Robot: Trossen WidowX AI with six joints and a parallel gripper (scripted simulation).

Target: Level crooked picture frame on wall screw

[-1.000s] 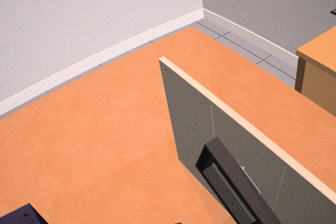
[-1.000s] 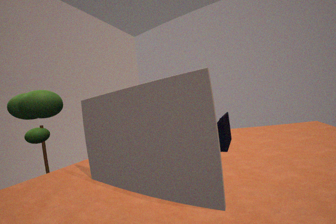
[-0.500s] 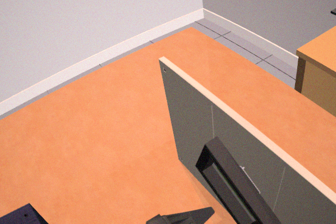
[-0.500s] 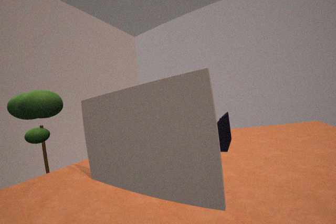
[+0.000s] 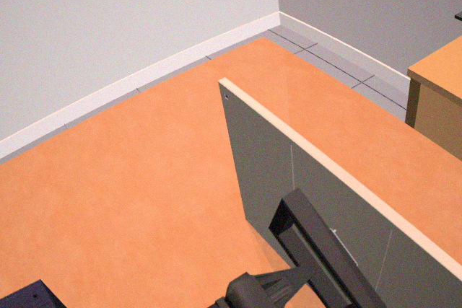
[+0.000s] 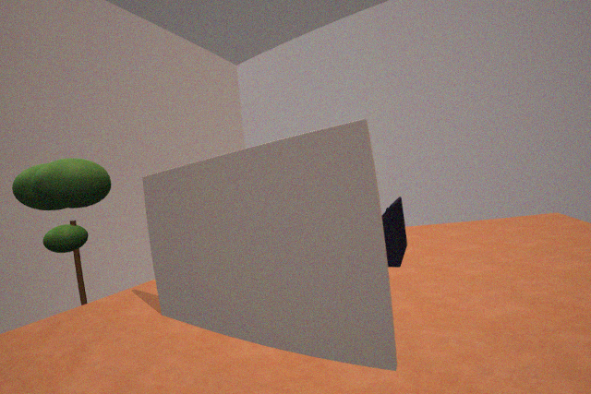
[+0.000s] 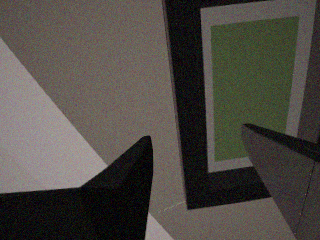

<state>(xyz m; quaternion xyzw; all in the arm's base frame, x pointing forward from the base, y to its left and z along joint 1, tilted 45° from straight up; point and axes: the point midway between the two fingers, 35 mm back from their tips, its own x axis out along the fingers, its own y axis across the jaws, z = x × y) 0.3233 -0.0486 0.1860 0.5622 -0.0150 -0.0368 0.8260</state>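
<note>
Right now the picture frame is 5 cm ahead of my gripper tip, 2 cm to the left of it and 5 cm below it. Round my gripper tip: wall panel: 6 cm ahead, 2 cm to the left, 5 cm below.
</note>
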